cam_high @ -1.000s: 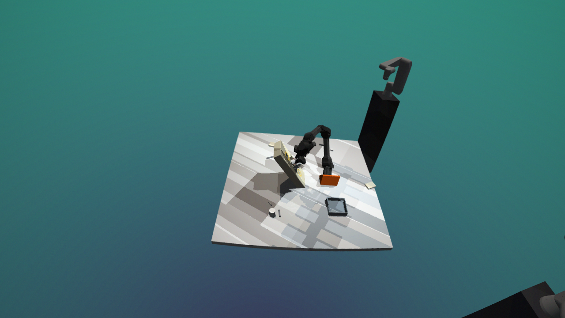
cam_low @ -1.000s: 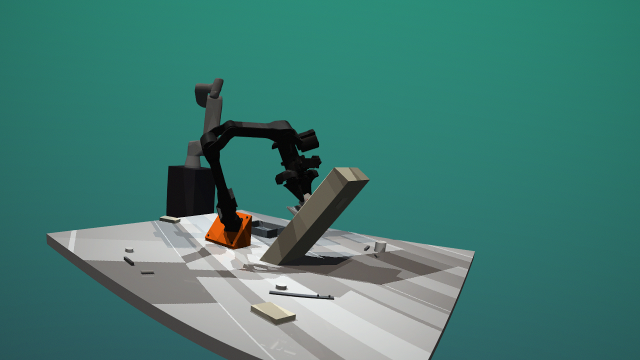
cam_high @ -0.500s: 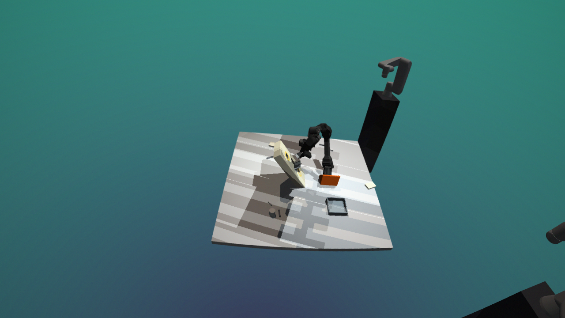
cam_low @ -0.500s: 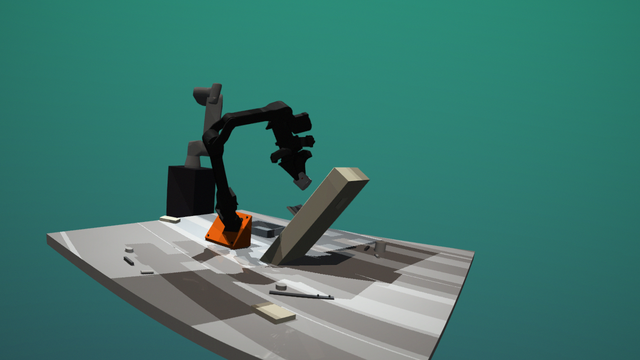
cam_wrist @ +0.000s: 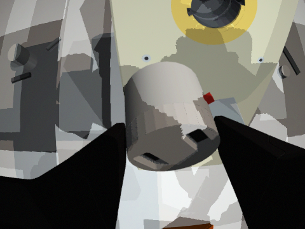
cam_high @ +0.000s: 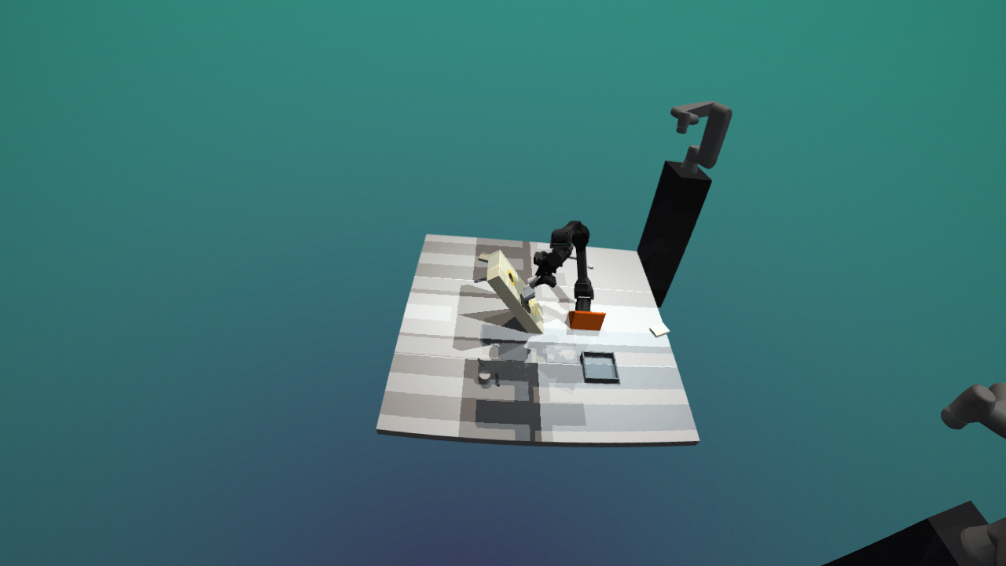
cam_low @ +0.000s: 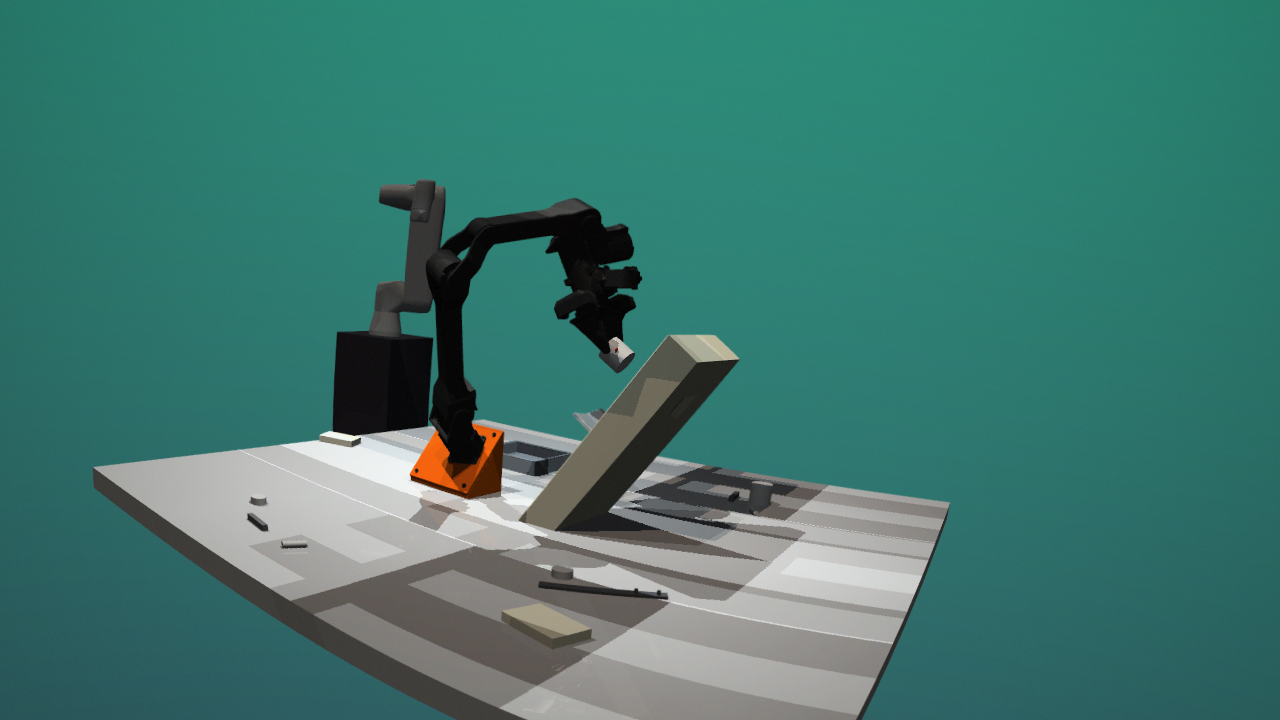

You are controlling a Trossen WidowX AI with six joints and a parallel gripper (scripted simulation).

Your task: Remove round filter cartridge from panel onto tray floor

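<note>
My gripper tip is 29 cm past the dark tray, 27 cm to the right of it and 28 cm above it. The rest, counted from my gripper tip: grey round filter cartridge: right at my gripper tip; beige service panel: 6 cm ahead, 6 cm to the right, 12 cm below.
</note>
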